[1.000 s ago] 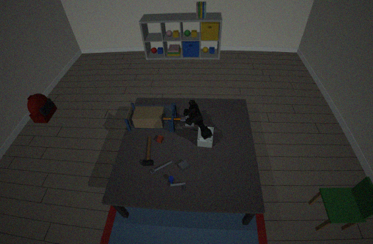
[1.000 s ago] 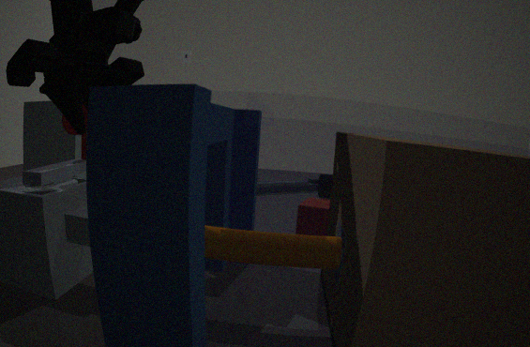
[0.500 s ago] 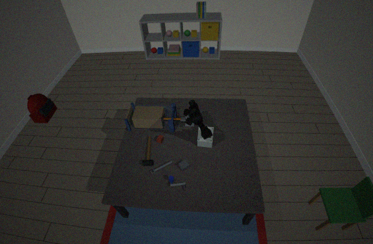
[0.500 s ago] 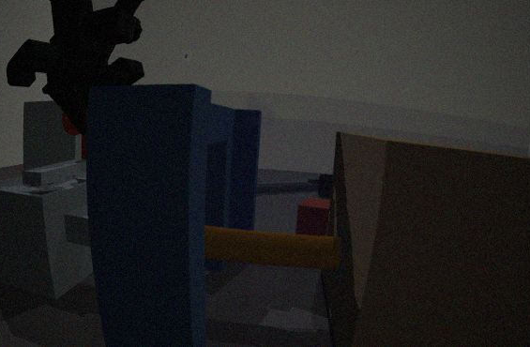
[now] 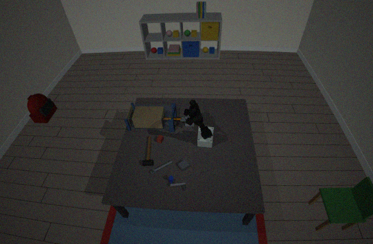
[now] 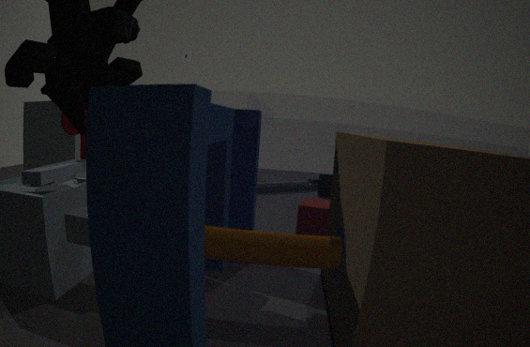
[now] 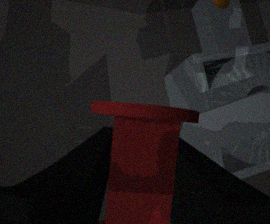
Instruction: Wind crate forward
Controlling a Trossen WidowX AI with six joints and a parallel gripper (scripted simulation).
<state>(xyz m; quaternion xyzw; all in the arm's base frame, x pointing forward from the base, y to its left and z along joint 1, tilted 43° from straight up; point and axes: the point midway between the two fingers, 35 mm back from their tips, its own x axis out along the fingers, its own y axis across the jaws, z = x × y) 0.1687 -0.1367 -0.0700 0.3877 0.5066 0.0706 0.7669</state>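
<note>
My gripper tip is now 10 cm to the left of the grey winch, 10 cm above it and 2 cm past it. Also, from my gripper tip: red knob 1 cm behind; then grey winch handle 3 cm to the right, 3 cm below, 1 cm behind; then blue steel frame 16 cm ahead, 9 cm to the right, 3 cm below.
</note>
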